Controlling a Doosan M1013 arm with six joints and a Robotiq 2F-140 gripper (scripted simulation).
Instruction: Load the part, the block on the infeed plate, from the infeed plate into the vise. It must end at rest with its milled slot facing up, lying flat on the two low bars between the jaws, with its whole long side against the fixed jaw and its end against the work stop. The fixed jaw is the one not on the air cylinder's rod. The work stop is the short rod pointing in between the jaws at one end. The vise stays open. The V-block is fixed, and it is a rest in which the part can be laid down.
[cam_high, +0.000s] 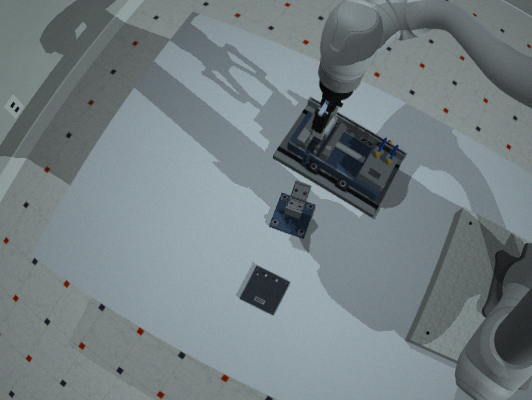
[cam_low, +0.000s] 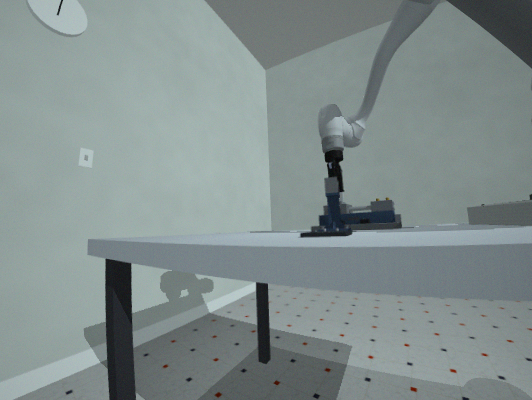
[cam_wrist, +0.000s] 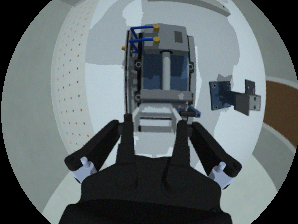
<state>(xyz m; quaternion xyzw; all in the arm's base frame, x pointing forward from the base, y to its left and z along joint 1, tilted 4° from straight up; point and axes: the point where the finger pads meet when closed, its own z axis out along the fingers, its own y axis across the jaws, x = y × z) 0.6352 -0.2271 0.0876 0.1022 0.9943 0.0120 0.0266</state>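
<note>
Right now the part is 2 cm below my hand. Round my hand: vise (8 cm below, 7 cm behind, 3 cm to the left); air cylinder (16 cm behind, 5 cm to the left, 4 cm below).
</note>
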